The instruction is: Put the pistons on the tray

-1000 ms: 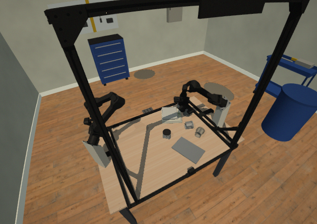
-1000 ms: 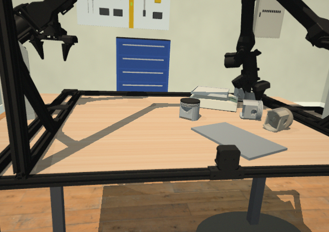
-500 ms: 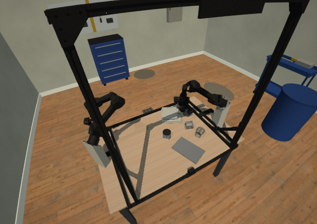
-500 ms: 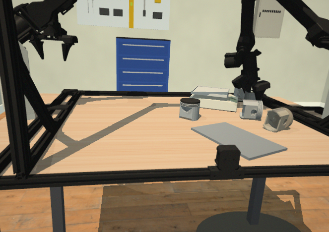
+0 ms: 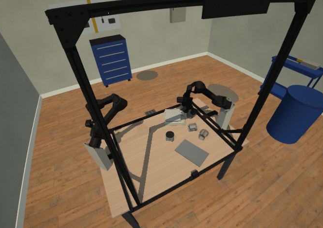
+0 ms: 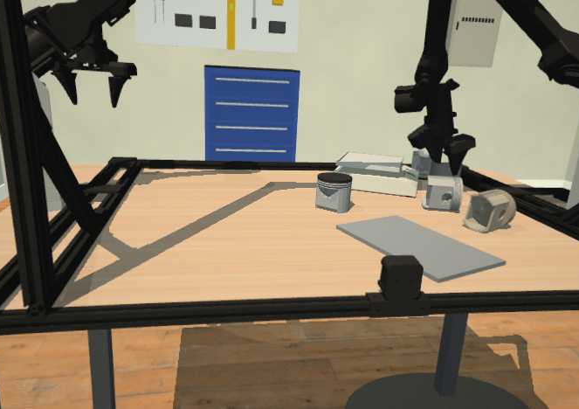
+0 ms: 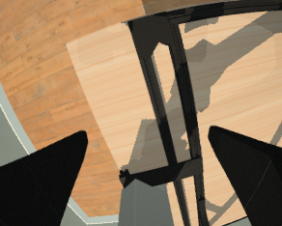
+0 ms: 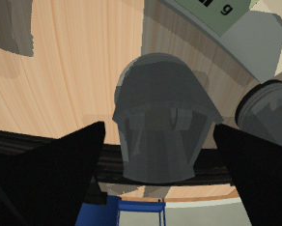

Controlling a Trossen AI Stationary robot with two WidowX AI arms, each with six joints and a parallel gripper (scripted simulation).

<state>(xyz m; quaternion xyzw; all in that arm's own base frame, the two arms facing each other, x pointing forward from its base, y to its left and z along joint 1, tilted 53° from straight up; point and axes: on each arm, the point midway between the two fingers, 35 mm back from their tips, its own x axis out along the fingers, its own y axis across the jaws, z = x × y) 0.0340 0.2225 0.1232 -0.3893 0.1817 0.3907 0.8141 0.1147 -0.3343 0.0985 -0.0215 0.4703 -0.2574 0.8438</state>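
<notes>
Right now the tan piston is 280 mm behind my right hand, 40 mm below it and 10 mm to the left of it. Also, from my right hand: white weighing scale (160 mm to the left, 40 mm below, 30 mm ahead); then flat grey steel tray (390 mm behind, 190 mm to the left, 80 mm below); then dark-topped piston (300 mm to the left, 190 mm behind, 40 mm below).
</notes>
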